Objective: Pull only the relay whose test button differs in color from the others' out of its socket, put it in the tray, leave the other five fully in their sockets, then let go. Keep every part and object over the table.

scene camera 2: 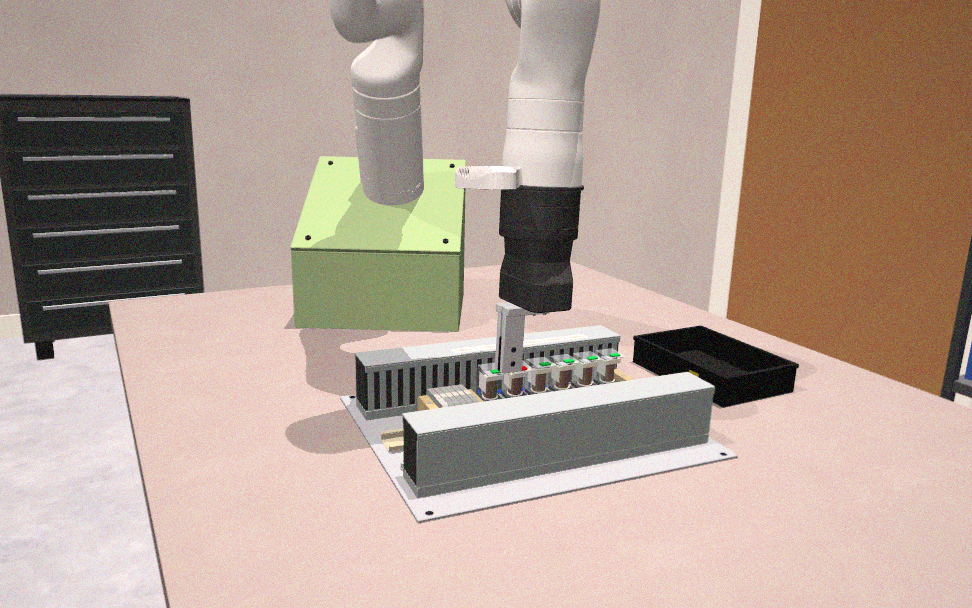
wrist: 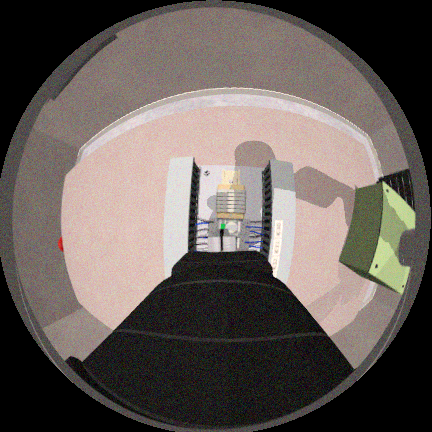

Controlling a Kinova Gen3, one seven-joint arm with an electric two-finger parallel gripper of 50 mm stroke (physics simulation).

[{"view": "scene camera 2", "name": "my gripper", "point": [508,370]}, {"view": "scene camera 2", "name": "panel plate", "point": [465,501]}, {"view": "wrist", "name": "my gripper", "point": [221,236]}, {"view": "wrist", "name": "panel plate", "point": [250,176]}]
